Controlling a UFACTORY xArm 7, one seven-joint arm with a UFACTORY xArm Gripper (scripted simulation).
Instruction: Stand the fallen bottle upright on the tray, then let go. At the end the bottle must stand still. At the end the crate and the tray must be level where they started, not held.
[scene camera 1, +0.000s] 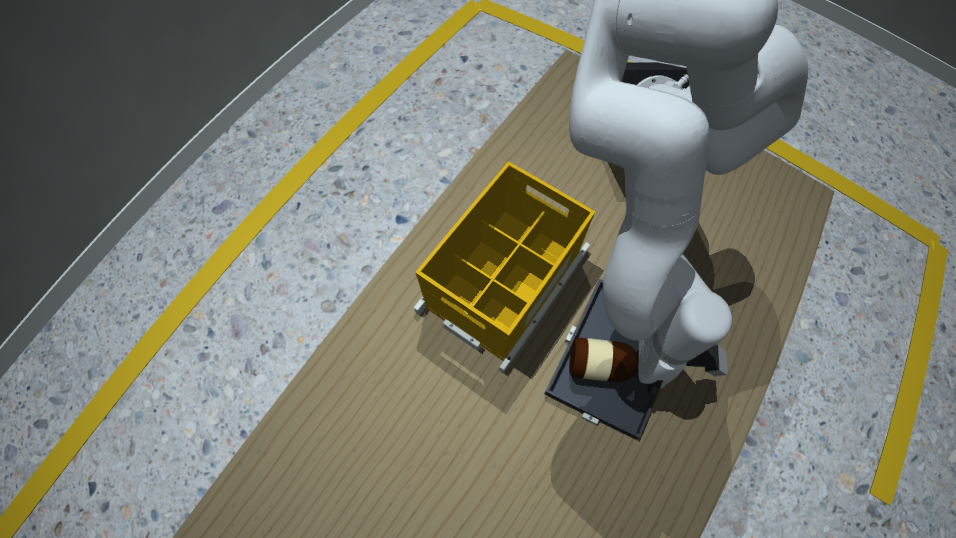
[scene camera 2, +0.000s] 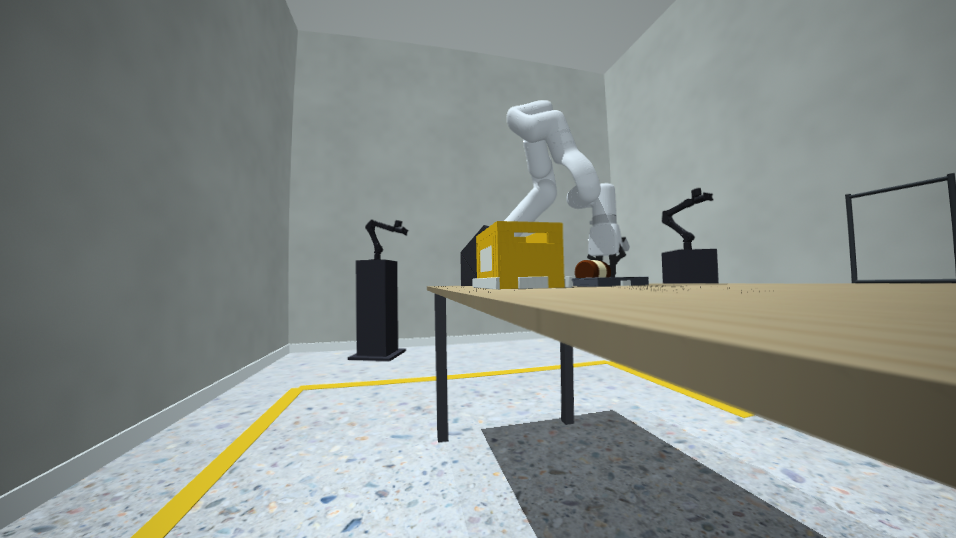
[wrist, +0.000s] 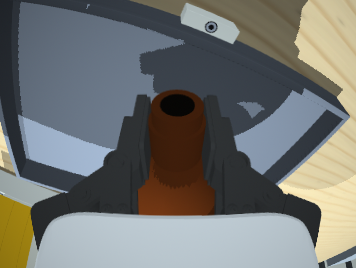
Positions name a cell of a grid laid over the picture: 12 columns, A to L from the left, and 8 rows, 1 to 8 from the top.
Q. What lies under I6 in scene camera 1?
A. My gripper.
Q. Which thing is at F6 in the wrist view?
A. A brown bottle.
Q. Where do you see my gripper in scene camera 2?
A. At H5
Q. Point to a brown bottle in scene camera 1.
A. H6
